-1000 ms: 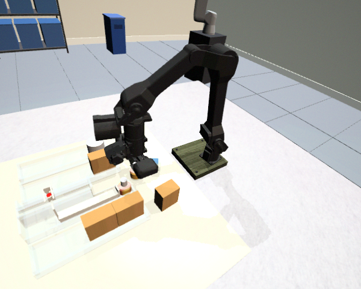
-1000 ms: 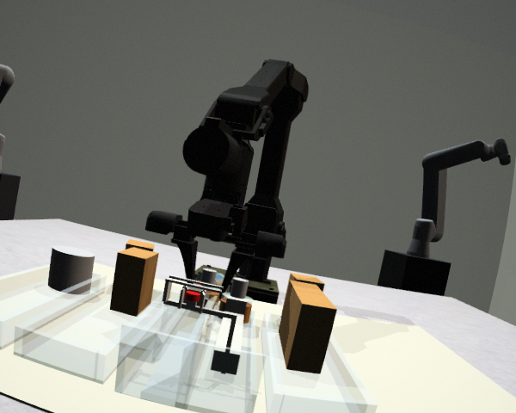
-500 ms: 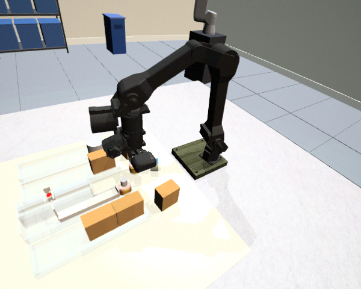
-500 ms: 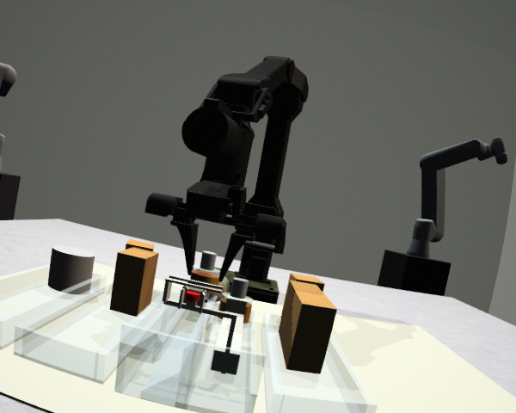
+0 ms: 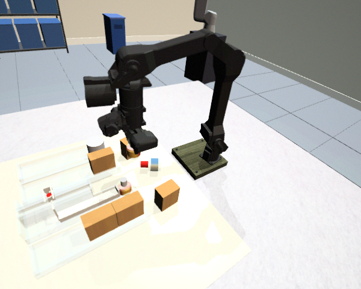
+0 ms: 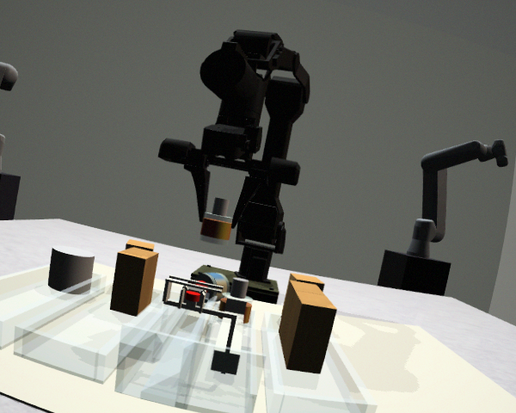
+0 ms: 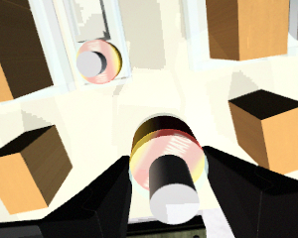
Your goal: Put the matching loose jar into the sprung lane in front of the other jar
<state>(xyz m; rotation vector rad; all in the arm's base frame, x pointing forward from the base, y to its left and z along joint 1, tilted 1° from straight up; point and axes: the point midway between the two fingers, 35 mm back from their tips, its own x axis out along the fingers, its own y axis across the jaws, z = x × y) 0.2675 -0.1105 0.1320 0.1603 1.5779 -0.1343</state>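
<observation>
Now: gripper tip 200 mm short of the clear sprung lane, 100 mm above it and 10 mm to the left of it. The rest, counted from my gripper tip: grey cylinder 180 mm to the right, 90 mm below, 40 mm ahead; then red mark 240 mm ahead, 50 mm below, 30 mm to the right.
</observation>
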